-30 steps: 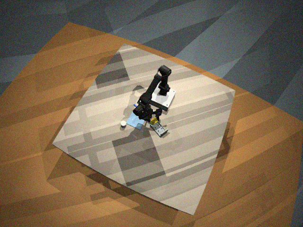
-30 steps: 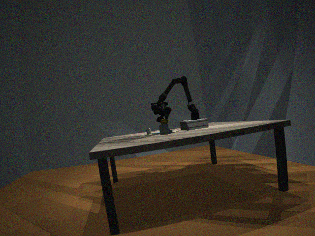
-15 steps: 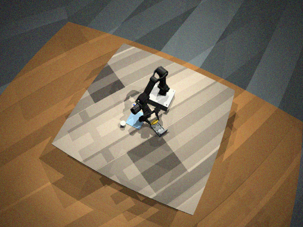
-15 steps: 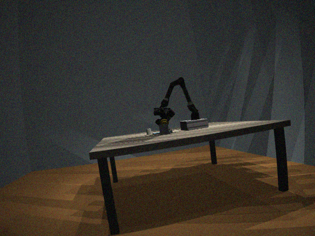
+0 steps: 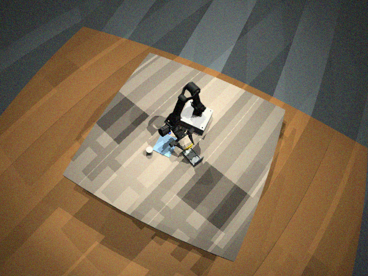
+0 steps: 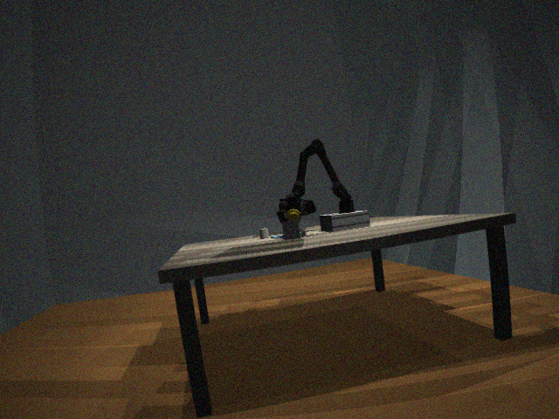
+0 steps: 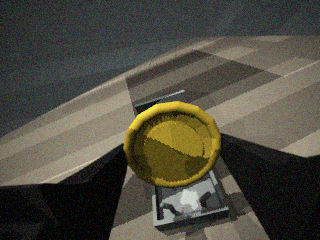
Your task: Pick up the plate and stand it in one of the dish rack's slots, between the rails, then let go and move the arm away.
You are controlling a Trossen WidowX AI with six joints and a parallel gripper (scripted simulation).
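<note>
The grey dish rack is 20 mm ahead of my gripper tip, 30 mm to the left of it and 70 mm below it. The rest, counted from my gripper tip: blue spoon 130 mm behind, 180 mm to the right, 90 mm below; then white cup 70 mm ahead, 250 mm to the right, 70 mm below; then yellow plate 10 mm to the right.
</note>
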